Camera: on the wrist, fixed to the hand. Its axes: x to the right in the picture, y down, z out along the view.
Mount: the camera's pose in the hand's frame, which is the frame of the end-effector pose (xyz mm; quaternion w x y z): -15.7 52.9 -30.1 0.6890 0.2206 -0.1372 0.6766
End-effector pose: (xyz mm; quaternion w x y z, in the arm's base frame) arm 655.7 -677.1 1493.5 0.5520 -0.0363 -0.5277 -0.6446
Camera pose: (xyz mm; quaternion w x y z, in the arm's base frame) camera 717.6 -679.4 1504.2 0.7521 -0.3487 -0.5570 0.0507
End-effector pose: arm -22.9 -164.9 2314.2 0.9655 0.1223 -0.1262 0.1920
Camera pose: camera -52.3 -114.3 2291.3 0.4910 0.2382 -0.2598 0.7966
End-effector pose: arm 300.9 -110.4 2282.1 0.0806 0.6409 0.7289 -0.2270
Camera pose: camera 360.1 -107.4 2303.1 0.1677 0.9214 0.0074 -0.3506
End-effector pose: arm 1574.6 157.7 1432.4 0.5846 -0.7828 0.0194 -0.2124
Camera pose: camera 1561.2 118.1 1385.5 0.7218 -0.4264 0.4159 0.3523
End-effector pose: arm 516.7 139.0 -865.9 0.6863 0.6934 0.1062 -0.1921
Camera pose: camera 527.9 168.8 -811.7 0.4644 0.6747 -0.5325 0.2134
